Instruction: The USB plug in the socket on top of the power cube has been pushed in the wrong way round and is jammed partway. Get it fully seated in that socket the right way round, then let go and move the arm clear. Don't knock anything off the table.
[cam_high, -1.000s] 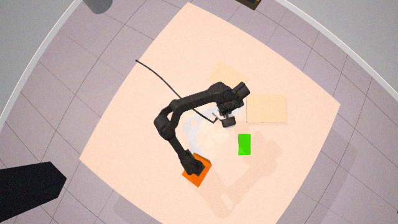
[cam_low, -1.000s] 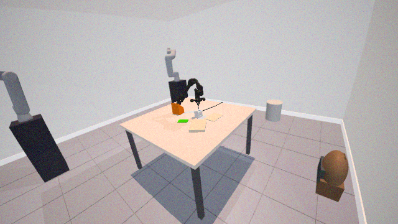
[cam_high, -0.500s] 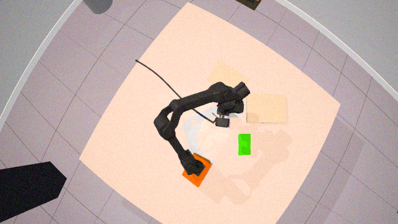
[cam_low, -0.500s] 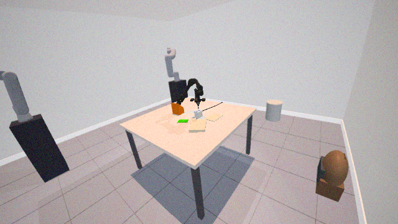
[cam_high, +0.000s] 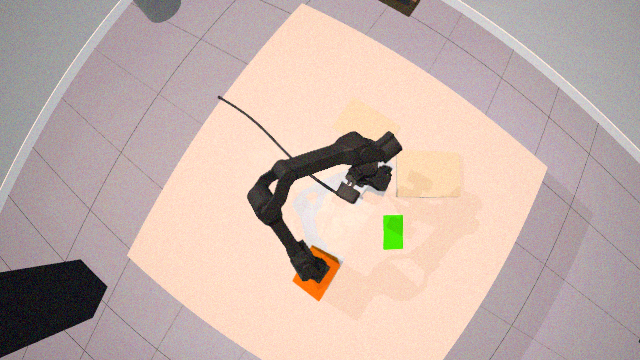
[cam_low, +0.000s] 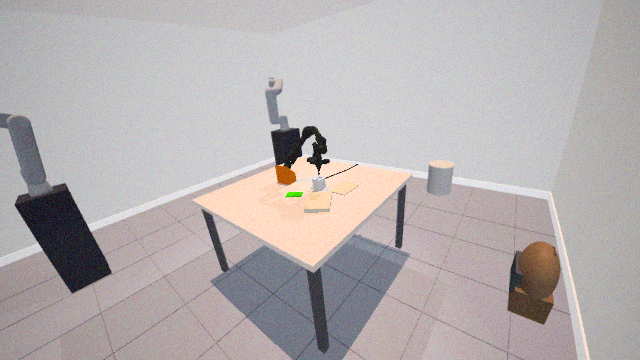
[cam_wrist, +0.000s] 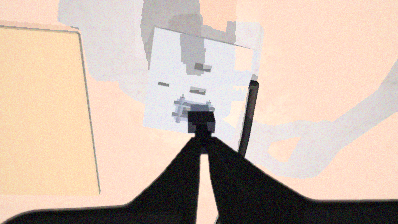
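My gripper tip is now 2 cm above the black USB plug. Also, from my gripper tip: tan flat pad: 19 cm ahead, 13 cm below, 6 cm to the left; thick tan block: 23 cm to the right, 17 cm ahead, 12 cm below; green block: 22 cm to the right, 13 cm below, 8 cm behind.
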